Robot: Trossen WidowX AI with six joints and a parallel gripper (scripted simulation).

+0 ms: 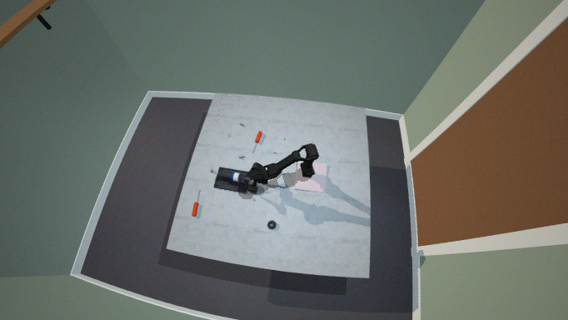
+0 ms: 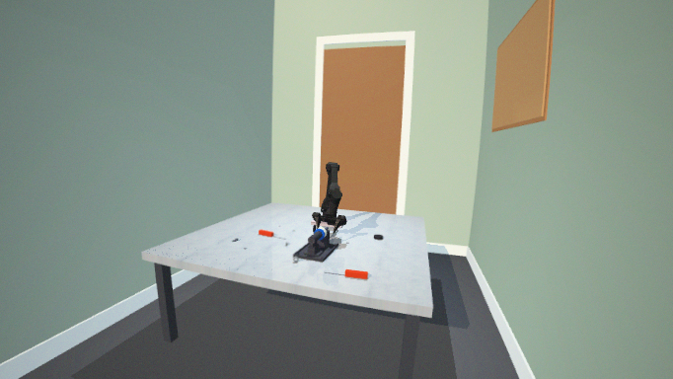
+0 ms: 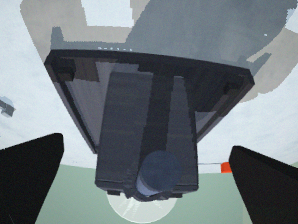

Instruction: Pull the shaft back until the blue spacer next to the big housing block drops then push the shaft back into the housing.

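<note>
The baseplate lies 120 mm ahead of my gripper tip, 20 mm below it and 10 mm to the right of it.
</note>
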